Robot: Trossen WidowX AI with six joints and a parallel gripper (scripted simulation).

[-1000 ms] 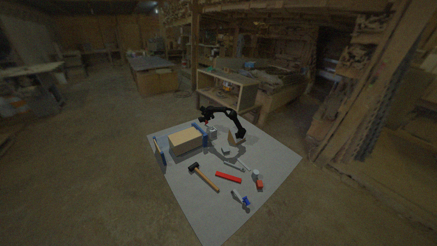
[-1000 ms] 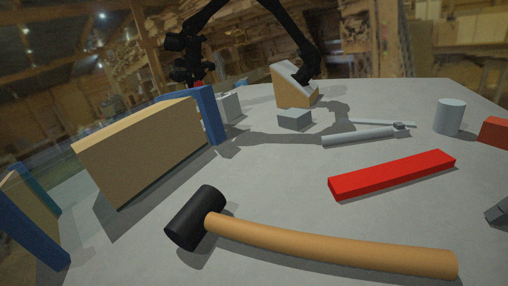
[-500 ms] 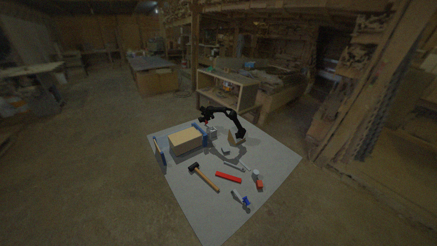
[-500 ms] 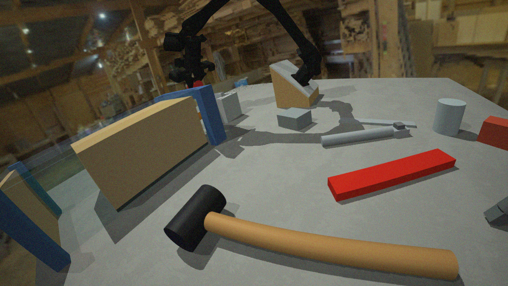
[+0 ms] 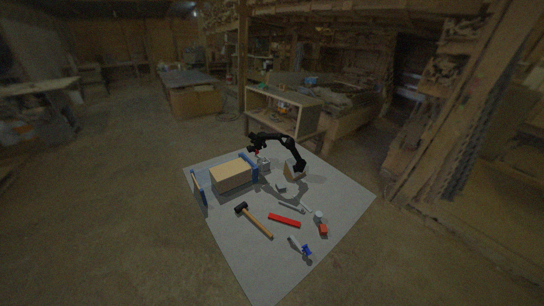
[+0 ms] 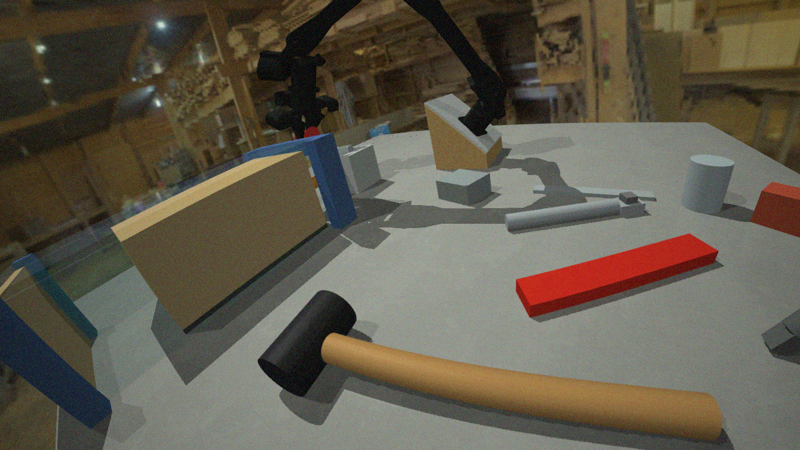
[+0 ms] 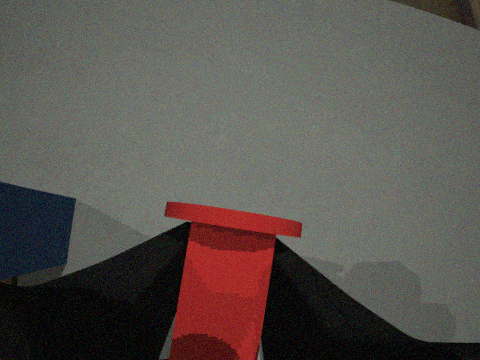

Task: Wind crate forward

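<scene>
The winch handle with red knob is 1 cm behind my gripper tip, 5 cm to the left of it and 3 cm below it. Round my gripper tip: grey block (3 cm behind, 41 cm to the left, 12 cm below); winch (5 cm behind, 10 cm to the left, 10 cm below); flat grey strip (8 cm behind, 63 cm to the left, 13 cm below).
</scene>
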